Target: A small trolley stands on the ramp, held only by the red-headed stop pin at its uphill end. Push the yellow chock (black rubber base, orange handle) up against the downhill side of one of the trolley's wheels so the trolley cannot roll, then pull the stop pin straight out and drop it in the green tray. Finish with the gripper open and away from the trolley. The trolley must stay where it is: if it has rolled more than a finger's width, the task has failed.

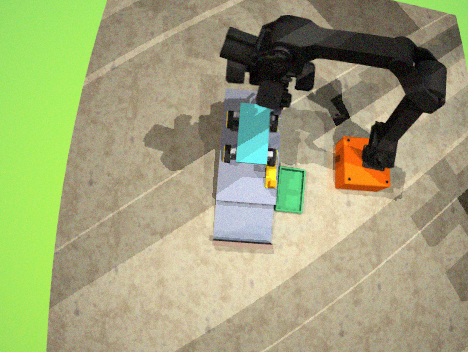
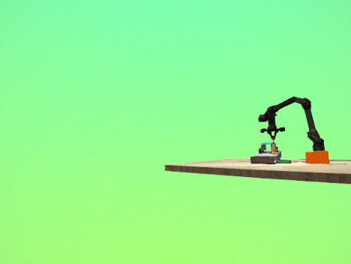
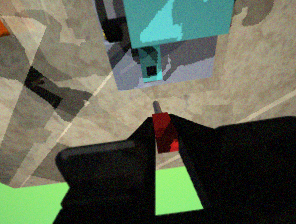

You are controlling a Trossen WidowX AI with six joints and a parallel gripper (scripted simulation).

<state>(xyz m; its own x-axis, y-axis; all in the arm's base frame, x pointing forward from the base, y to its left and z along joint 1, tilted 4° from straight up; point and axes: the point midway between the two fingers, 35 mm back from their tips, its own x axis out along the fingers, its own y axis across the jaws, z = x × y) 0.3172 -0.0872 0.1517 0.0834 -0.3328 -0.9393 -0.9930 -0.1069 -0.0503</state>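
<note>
Now: the green tray 22 cm to the left of my gripper tip, 19 cm below it and 12 cm behind it. Round my gripper tip: cyan trolley 12 cm to the left, 7 cm below, 1 cm ahead; red-headed stop pin right at my gripper tip; grey ramp 13 cm to the left, 13 cm below, 1 cm ahead.
</note>
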